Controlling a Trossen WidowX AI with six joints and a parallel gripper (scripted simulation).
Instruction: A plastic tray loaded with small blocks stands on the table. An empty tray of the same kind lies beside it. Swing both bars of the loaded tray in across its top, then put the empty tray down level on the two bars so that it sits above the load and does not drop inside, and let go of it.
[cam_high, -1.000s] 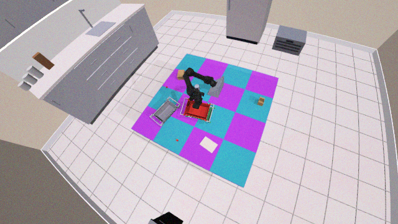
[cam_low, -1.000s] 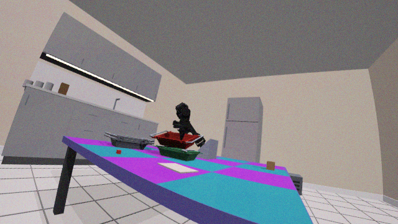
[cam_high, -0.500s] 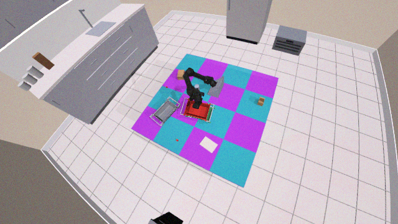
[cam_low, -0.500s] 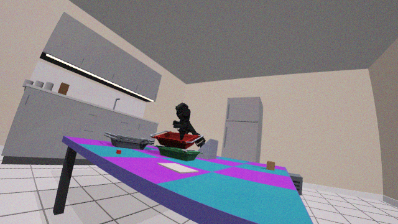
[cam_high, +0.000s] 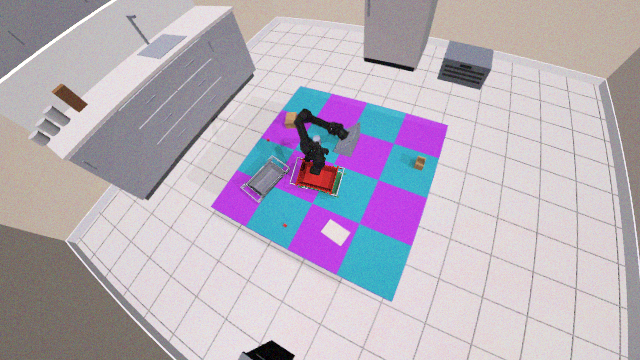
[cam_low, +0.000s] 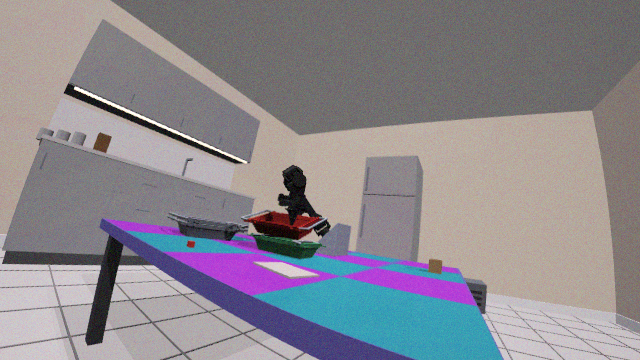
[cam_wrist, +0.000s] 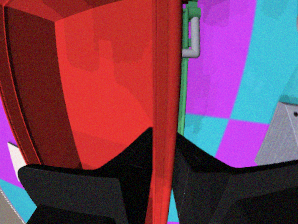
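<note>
My gripper tip is 70 mm short of the red tray, 10 mm to the right of it and 10 mm below it. Also, from my gripper tip: white flat plate 310 mm ahead, 230 mm to the left, 110 mm below.
</note>
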